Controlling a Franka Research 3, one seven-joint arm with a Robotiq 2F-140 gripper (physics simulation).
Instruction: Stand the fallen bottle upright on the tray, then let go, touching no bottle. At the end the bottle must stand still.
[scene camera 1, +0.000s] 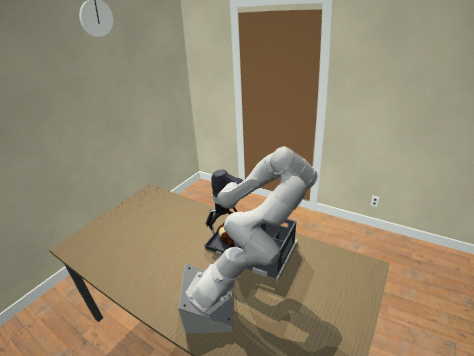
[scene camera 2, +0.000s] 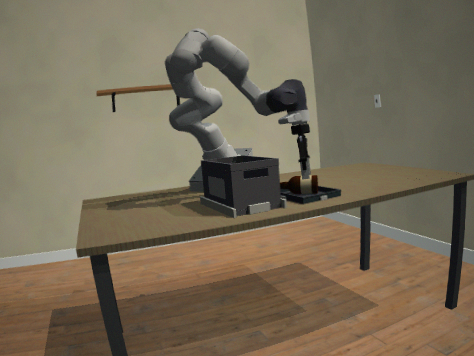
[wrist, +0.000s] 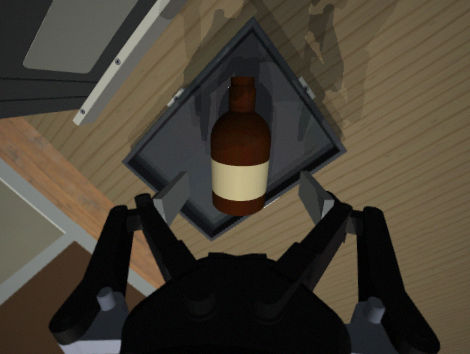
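The brown bottle (scene camera 1: 225, 234) (scene camera 2: 295, 185) (wrist: 241, 140) with a cream label lies on its side on the dark tray (scene camera 1: 214, 246) (scene camera 2: 335, 192) (wrist: 185, 145). In the wrist view its neck points to the top of the picture and its base lies near the tray's lower corner. My gripper (scene camera 1: 223, 220) (scene camera 2: 306, 173) (wrist: 243, 183) is open and points down over the bottle's label end. In the wrist view its pads stand one on each side of the label, with a gap on both sides. In scene camera 1 the arm hides part of the bottle and tray.
A dark open crate (scene camera 1: 287, 250) (scene camera 2: 255, 190) (wrist: 45, 92) with light strips at its foot stands close beside the tray, on the side of the bottle's neck in scene camera 2. Both stand on the wooden table (scene camera 1: 135, 240) (scene camera 2: 150, 220) (wrist: 400, 150).
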